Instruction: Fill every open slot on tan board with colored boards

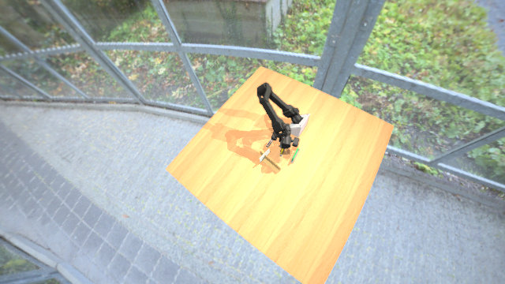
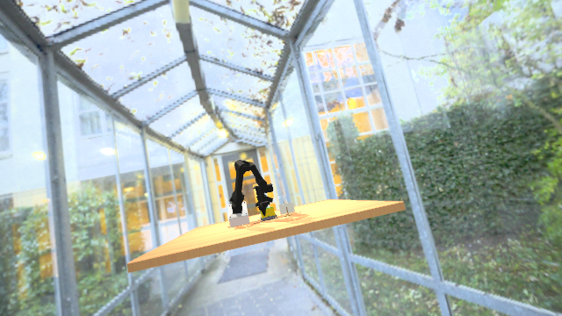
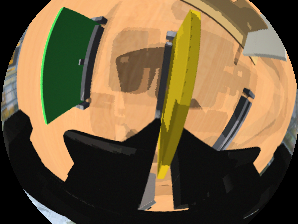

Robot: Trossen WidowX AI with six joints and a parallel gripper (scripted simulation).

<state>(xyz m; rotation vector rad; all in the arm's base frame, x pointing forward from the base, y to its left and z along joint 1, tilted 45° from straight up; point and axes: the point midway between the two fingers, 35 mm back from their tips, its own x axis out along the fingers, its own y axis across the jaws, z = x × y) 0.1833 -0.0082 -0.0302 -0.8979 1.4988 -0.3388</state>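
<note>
My gripper tip is now 170 mm short of the tan board. Round my gripper tip: green board: 20 mm ahead, 110 mm to the left; grey board: 170 mm ahead, 50 mm to the right, 20 mm above; yellow board: 30 mm ahead, 10 mm to the left.
</note>
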